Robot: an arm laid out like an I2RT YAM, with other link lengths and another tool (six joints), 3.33 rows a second.
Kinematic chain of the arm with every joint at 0, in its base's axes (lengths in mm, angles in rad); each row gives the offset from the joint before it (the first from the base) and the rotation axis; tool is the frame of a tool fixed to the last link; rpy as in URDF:
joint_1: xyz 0 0 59.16 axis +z
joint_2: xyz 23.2 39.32 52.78 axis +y
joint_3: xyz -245.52 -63.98 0 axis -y
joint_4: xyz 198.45 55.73 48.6 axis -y
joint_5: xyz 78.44 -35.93 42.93 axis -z
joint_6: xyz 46.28 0 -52.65 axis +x
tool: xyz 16 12 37 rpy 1.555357 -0.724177 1.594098
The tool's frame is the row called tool.
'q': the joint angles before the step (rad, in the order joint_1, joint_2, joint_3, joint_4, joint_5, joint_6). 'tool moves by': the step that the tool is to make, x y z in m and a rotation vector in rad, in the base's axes. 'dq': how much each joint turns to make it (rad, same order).
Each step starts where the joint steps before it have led.
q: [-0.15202, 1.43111, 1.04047, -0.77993, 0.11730, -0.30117]
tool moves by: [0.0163, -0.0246, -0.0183, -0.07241, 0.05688, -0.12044]
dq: [-0.04893, 0.11593, 0.03407, 0.03230, 0.10182, 0.03727]
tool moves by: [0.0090, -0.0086, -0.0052, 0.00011, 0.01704, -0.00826]
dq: [-0.02456, 0.05506, 0.03479, 0.00725, -0.00221, -0.01693]
